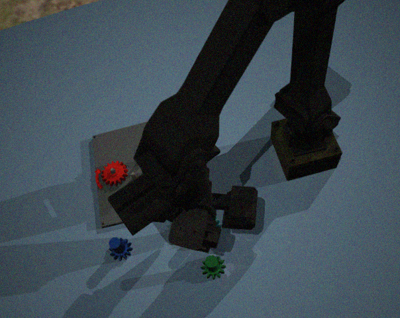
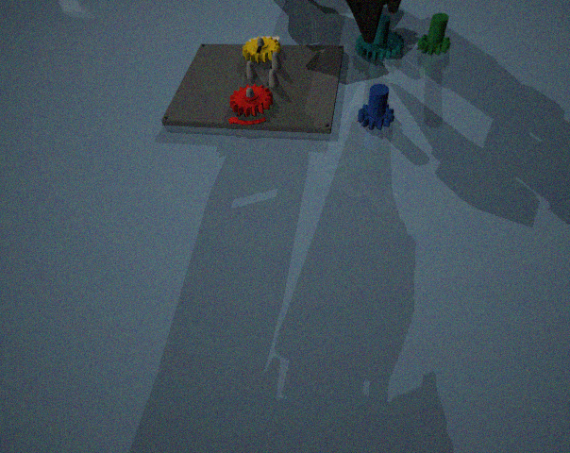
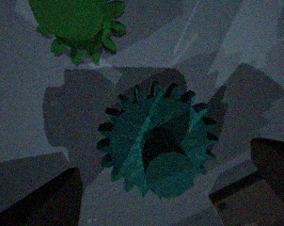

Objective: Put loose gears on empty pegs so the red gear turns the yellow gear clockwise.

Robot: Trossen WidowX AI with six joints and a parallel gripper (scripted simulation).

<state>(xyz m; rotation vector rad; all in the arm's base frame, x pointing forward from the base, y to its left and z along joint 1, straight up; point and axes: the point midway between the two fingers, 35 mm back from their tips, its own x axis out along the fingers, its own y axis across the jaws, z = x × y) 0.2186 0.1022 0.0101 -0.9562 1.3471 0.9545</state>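
Now: gripper tip 16 cm to the left of the yellow gear, 3 cm short of it and 1 cm above it. Round my gripper tip: teal gear (1 cm below); blue gear (15 cm ahead, 1 cm below); green gear (7 cm to the left, 1 cm below).
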